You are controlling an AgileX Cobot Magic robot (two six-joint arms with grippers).
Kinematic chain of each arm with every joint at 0, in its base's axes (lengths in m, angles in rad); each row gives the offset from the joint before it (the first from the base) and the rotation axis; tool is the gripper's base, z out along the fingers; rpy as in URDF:
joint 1: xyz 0 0 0.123 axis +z
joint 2: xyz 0 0 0 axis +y
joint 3: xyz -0.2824 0 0.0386 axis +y
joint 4: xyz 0.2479 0 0.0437 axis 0.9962 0 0.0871
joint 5: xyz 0 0 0 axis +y
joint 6: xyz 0.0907 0 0.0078 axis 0.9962 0 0.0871
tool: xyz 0 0 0 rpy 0 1.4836 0
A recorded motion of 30 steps. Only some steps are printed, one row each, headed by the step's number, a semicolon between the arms.
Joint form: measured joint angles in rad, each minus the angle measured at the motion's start. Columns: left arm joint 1, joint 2, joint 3, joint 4, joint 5, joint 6; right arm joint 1, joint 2, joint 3, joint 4, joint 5, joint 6.
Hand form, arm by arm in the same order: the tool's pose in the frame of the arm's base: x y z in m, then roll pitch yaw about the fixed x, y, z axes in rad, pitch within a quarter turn. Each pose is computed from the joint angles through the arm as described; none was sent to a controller.
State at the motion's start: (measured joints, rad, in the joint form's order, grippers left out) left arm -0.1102 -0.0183 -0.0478 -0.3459 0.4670 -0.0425; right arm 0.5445 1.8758 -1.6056 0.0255 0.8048 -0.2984
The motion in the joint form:
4: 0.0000 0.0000 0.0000 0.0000 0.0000 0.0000; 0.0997 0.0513 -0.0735 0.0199 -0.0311 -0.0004
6: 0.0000 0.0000 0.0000 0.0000 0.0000 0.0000; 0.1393 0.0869 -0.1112 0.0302 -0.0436 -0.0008
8: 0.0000 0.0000 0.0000 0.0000 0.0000 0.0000; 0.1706 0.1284 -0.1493 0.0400 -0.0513 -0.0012
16: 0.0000 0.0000 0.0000 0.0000 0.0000 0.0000; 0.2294 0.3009 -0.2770 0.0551 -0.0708 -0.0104
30: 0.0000 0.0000 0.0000 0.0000 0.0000 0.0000; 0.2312 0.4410 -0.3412 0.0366 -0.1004 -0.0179
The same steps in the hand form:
4: 0.0458 -0.0191 0.1906 -2.2186 1.0841 -2.4303; 0.3499 0.2664 0.2825 -2.9789 0.6192 -2.1685
6: 0.0458 -0.0191 0.1906 -2.2186 1.0841 -2.4303; 0.3464 0.2868 0.2789 -2.9846 0.6362 -2.1342
8: 0.0458 -0.0191 0.1906 -2.2186 1.0841 -2.4303; 0.3447 0.3047 0.2721 -2.9940 0.6432 -2.1102
16: 0.0458 -0.0191 0.1906 -2.2186 1.0841 -2.4303; 0.3513 0.3502 0.2297 -3.0142 0.6223 -2.0601
30: 0.0458 -0.0191 0.1906 -2.2186 1.0841 -2.4303; 0.3666 0.3646 0.1794 -3.0052 0.5715 -2.0447

